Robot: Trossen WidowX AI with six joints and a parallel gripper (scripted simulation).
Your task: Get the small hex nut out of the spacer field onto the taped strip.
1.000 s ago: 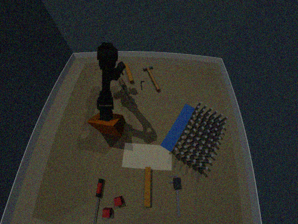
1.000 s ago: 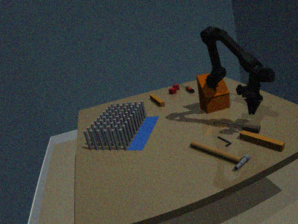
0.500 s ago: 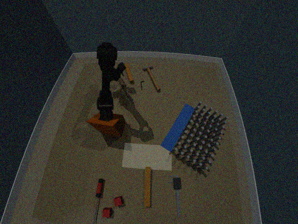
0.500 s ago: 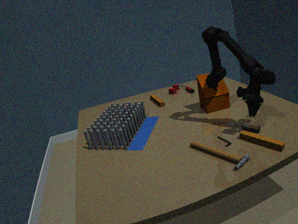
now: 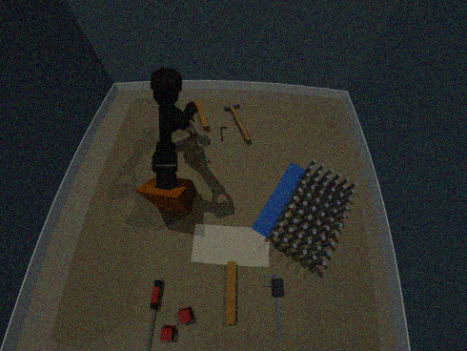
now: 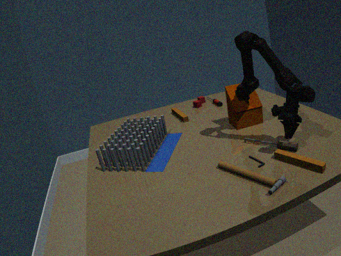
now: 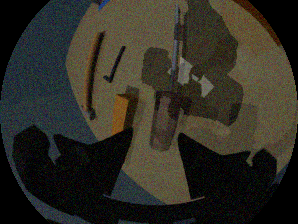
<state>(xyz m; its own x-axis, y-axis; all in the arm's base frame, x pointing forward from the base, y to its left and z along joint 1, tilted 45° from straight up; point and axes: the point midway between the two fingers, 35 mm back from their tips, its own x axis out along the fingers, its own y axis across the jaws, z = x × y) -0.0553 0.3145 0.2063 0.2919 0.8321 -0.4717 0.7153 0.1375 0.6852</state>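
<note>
The hook tool lies 8 cm to the right of my gripper tip, 7 cm ahead of it and 4 cm below it. Also, from my gripper tip: blue taped strip 49 cm ahead, 29 cm to the right, 5 cm below; then hex key 16 cm ahead, 5 cm below, 3 cm to the left.
</note>
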